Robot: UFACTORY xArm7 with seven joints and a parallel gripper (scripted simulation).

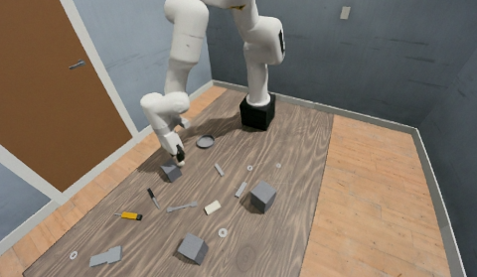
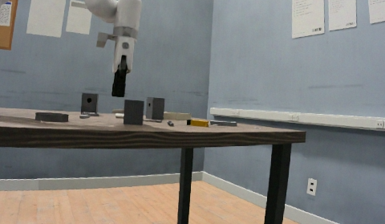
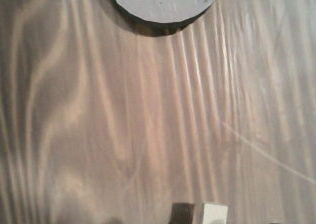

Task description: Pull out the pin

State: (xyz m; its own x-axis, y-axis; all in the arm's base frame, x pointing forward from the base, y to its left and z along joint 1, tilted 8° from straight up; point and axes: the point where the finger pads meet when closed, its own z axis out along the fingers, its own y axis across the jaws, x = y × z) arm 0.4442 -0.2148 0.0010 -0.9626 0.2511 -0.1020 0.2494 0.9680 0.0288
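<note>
Now: the cream pin 60 mm below my hand and 20 mm ahead of it. From my hand the other things lie so: round dish: 190 mm behind, 90 mm below, 20 mm to the left; grey block: 60 mm below, 40 mm ahead, 10 mm to the right; short bar: 160 mm to the left, 90 mm below, 50 mm behind.
</note>
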